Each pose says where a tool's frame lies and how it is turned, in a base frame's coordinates. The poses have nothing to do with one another.
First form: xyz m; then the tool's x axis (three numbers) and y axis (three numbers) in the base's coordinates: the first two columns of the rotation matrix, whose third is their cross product.
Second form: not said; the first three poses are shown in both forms.
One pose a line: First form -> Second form
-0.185 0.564 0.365 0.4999 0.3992 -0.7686 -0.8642 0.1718 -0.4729 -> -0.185 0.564 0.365 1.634 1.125 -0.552
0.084 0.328 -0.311 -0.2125 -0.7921 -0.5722 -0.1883 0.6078 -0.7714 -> 0.084 0.328 -0.311 -0.059 1.853 -0.933
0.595 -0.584 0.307 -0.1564 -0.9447 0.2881 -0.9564 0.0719 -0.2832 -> 0.595 -0.584 0.307 -0.914 2.726 -2.365
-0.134 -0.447 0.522 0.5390 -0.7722 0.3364 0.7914 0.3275 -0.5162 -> -0.134 -0.447 0.522 1.084 0.664 -2.148
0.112 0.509 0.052 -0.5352 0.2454 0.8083 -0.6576 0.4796 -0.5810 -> 0.112 0.509 0.052 -2.133 1.666 -2.518
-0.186 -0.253 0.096 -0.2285 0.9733 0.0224 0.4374 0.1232 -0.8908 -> -0.186 -0.253 0.096 -2.922 2.042 -1.596
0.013 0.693 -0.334 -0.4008 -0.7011 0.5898 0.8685 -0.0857 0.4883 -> 0.013 0.693 -0.334 1.962 0.872 2.450
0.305 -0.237 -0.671 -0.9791 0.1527 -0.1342 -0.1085 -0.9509 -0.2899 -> 0.305 -0.237 -0.671 -2.139 0.325 -1.137
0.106 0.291 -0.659 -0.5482 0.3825 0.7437 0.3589 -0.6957 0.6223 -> 0.106 0.291 -0.659 0.678 1.324 2.445
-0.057 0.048 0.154 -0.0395 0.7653 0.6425 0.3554 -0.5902 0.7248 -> -0.057 0.048 0.154 0.269 1.822 2.296
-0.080 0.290 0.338 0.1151 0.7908 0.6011 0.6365 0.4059 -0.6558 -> -0.080 0.290 0.338 2.601 2.045 -2.313
